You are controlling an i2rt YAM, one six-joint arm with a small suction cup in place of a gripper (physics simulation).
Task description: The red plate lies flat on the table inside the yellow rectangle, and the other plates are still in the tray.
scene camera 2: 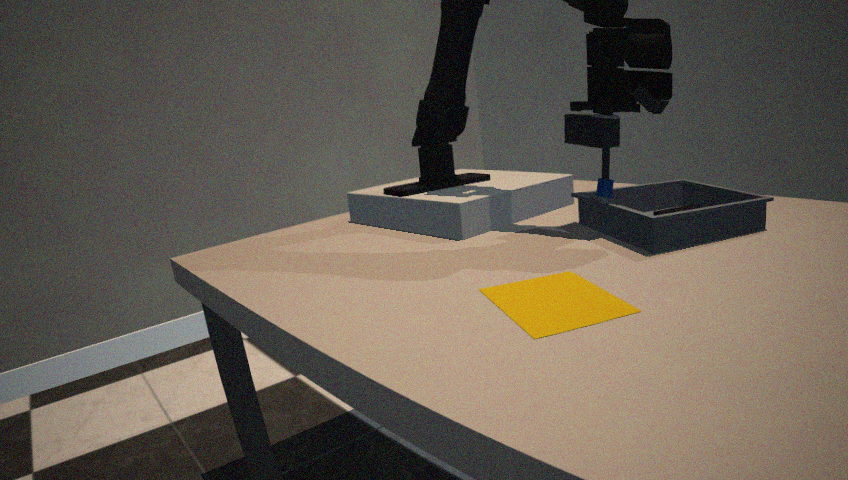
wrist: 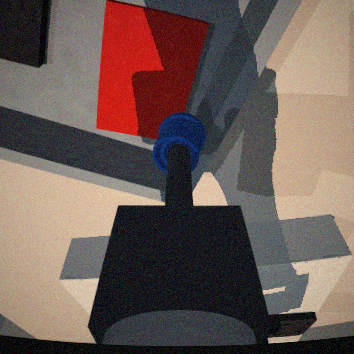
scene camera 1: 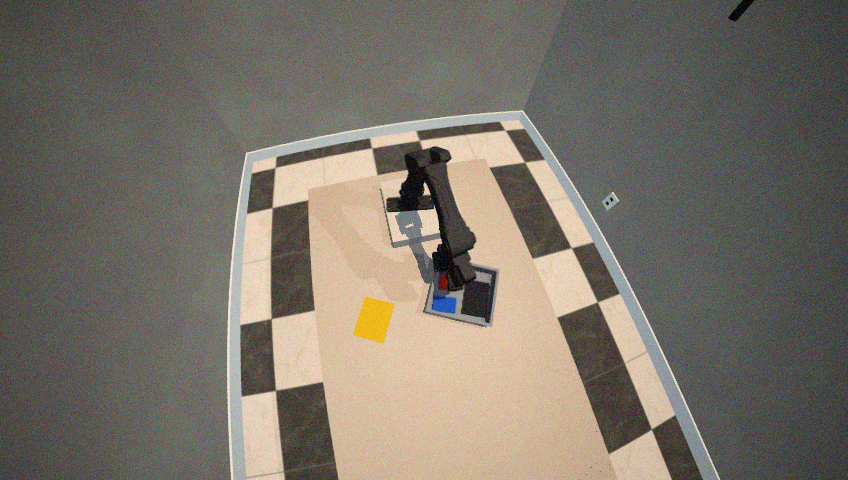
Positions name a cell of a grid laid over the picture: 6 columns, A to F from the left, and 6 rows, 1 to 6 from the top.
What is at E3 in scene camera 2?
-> The suction cup.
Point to a black plate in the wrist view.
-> A1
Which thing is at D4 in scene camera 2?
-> A yellow rectangle.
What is the suction cup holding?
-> Nothing.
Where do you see a red plate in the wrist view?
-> At C2
